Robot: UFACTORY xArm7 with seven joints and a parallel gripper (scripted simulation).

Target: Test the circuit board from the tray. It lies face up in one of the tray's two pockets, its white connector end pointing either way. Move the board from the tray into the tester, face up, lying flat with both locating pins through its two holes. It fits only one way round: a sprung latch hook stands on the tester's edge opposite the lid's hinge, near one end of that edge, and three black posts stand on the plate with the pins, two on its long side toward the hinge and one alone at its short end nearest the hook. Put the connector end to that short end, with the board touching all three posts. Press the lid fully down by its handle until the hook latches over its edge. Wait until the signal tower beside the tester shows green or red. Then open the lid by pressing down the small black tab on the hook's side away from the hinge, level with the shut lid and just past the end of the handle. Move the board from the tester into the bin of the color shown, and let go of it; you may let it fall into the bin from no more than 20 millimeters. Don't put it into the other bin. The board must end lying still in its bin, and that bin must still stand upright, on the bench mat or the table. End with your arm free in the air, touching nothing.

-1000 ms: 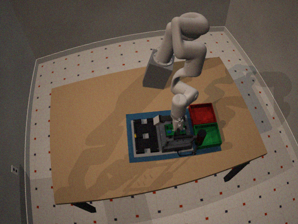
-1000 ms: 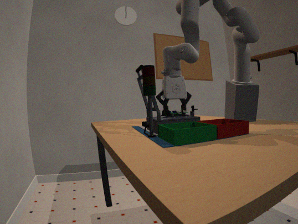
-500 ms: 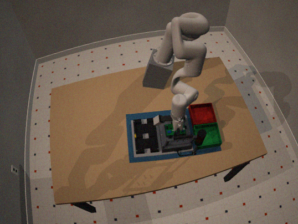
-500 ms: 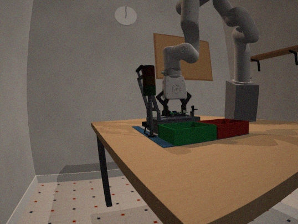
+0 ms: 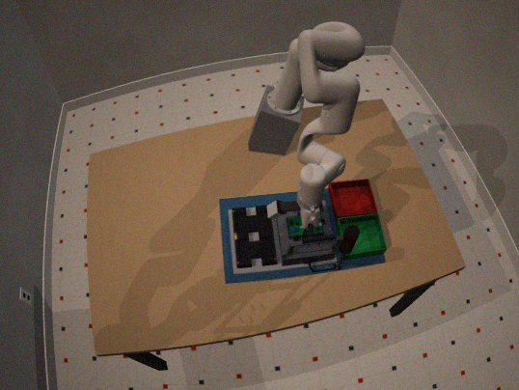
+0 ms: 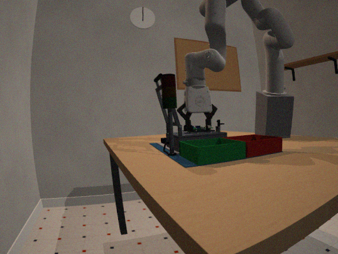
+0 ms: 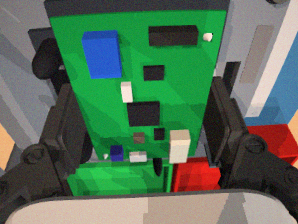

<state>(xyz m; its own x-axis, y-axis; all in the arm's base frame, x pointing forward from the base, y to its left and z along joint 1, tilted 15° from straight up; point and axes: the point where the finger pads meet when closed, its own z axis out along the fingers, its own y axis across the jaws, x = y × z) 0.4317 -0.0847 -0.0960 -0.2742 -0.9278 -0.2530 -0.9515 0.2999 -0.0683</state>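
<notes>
Right now the green circuit board is right at my hand. From my hand the other things lie so: green bin: 180 mm to the left, 100 mm ahead, 70 mm below; then latch hook: 70 mm to the left, 40 mm behind, 10 mm above; then tester lid: 120 mm ahead, 100 mm above, 30 mm to the right.
</notes>
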